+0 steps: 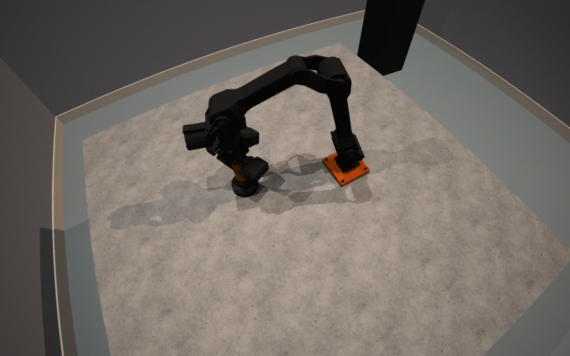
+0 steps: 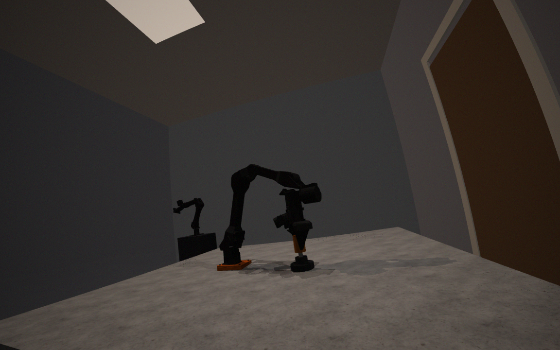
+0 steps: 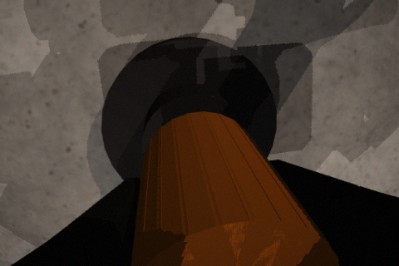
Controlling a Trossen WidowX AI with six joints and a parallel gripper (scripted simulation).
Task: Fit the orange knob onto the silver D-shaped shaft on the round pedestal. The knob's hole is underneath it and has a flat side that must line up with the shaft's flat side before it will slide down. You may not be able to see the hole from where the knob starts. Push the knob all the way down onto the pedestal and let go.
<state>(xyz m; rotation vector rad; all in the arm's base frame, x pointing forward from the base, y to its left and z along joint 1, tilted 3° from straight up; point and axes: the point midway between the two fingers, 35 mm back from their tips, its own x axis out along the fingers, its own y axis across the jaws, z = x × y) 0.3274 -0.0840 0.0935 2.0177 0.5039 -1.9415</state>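
My gripper tip is now 30 mm below the orange knob. The rest, counted from my gripper tip: round black pedestal: 40 mm below.
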